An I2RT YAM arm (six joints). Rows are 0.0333 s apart.
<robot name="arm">
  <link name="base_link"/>
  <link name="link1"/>
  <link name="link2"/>
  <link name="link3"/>
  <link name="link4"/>
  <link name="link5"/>
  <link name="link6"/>
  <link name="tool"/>
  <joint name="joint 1" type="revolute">
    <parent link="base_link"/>
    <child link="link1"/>
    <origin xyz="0 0 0.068" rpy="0 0 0"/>
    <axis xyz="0 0 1"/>
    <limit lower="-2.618" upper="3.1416"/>
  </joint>
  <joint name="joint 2" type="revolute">
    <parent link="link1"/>
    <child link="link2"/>
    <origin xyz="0.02 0.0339 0.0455" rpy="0 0 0"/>
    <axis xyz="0 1 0"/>
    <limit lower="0" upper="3.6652"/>
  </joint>
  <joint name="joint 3" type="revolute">
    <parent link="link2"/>
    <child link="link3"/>
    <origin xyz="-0.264 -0.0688 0" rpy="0 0 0"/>
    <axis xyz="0 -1 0"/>
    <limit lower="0" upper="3.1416"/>
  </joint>
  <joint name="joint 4" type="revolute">
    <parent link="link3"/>
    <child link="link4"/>
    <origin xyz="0.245 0.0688 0.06" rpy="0 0 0"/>
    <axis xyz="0 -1 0"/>
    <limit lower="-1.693" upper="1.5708"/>
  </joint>
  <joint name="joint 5" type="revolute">
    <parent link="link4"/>
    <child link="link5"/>
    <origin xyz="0.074 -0.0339 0.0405" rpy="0 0 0"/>
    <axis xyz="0 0 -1"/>
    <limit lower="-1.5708" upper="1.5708"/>
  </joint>
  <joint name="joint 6" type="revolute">
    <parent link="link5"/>
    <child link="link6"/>
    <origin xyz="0.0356 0 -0.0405" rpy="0 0 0"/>
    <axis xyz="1 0 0"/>
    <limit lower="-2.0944" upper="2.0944"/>
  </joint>
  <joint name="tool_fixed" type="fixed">
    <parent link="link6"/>
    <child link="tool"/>
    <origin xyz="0 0 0" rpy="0 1.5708 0"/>
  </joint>
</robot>
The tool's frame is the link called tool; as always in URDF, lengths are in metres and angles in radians.
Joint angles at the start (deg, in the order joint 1, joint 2, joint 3, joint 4, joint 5, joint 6):
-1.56 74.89 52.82 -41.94 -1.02 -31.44
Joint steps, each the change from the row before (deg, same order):
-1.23 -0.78 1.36 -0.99 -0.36 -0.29
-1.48 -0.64 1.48 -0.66 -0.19 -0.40
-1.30 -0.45 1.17 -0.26 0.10 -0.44
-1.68 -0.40 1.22 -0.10 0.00 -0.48
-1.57 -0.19 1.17 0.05 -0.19 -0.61
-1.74 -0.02 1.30 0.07 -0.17 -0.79
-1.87 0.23 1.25 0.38 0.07 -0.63
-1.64 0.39 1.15 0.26 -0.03 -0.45
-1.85 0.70 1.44 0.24 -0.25 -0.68
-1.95 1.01 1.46 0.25 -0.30 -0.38
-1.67 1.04 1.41 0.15 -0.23 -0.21
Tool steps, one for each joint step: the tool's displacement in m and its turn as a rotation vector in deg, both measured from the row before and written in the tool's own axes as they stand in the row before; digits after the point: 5 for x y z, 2 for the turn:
-0.00065 -0.00621 -0.00867 0.78 -0.90 0.79
-0.00089 -0.00773 -0.00867 1.22 -1.00 0.87
-0.00069 -0.00698 -0.00669 1.37 -0.78 0.66
-0.00016 -0.00862 -0.00675 1.56 -0.84 0.92
-0.00051 -0.00826 -0.00555 1.33 -0.85 0.68
-0.00049 -0.00929 -0.00527 1.46 -0.74 0.62
-0.00023 -0.01024 -0.00386 1.76 -0.54 0.86
-0.00018 -0.00911 -0.00254 1.38 -0.32 0.84
-0.00052 -0.01060 -0.00197 1.31 -0.32 0.76
-0.00006 -0.01119 -0.00032 1.18 -0.08 1.13
-0.00029 -0.01005 0.00018 1.00 0.02 1.07

